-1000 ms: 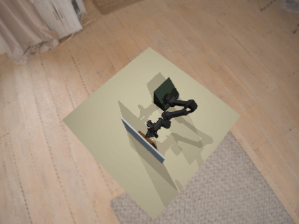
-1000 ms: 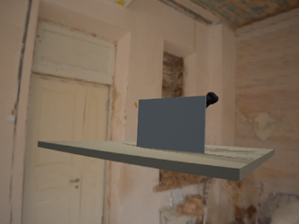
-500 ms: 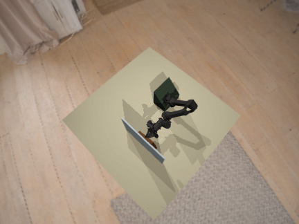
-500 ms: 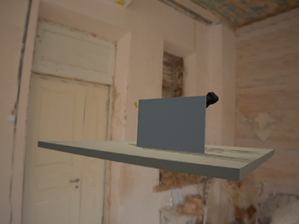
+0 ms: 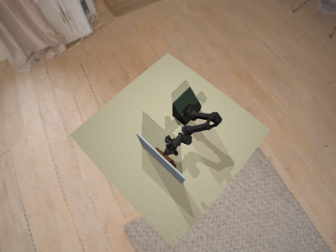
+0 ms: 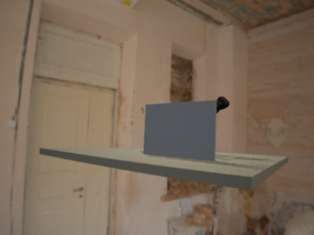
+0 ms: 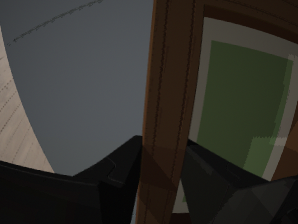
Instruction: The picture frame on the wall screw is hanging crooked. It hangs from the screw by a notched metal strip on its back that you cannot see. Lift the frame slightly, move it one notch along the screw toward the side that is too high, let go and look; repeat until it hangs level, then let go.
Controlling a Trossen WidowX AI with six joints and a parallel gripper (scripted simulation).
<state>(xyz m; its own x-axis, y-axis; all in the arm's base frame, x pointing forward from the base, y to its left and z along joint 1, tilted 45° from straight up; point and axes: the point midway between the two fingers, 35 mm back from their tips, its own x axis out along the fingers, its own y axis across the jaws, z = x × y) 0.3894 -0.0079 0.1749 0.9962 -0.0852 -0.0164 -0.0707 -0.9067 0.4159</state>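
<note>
My gripper tip is 1 cm short of the picture frame, 1 cm to the right of it and 5 cm above it. Round my gripper tip: grey-blue wall panel (2 cm ahead, 1 cm to the right, 7 cm below).
</note>
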